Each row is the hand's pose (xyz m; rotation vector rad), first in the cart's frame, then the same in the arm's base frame.
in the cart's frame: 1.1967 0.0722 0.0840 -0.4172 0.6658 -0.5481
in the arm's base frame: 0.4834 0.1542 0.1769 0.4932 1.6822 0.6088
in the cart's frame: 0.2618 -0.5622 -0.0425 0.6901 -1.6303 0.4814
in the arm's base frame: -0.3027 -0.6369 -0.0439 1.8580 -0.6201 -0.7312
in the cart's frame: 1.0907 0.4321 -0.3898 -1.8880 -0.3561 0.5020
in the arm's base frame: 0.1565 0.4515 0.5892 -0.1658 -0.2485 1.0617
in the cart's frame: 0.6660 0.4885 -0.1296 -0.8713 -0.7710 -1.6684
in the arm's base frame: 0.1521 -0.0122 0.7795 -0.3954 0.7837 -0.8228
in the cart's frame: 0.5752 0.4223 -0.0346 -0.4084 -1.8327 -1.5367
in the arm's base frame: 0.1594 -0.1550 0.7446 -0.0850 0.0309 -1.4635
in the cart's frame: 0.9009 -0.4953 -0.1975 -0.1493 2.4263 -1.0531
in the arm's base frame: -0.0641 -0.0433 -0.2105 0.6464 -2.6149 -0.9695
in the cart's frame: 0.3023 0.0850 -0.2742 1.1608 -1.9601 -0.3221
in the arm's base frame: -0.2752 -0.3021 0.5573 1.5912 -0.4315 -1.7258
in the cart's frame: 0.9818 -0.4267 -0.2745 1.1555 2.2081 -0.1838
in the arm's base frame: -0.0618 0.0817 -0.1712 -0.7312 -2.0291 -0.7636
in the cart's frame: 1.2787 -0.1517 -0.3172 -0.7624 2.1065 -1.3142
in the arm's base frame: 0.1437 0.4016 -0.0262 -1.1521 2.5922 0.9382
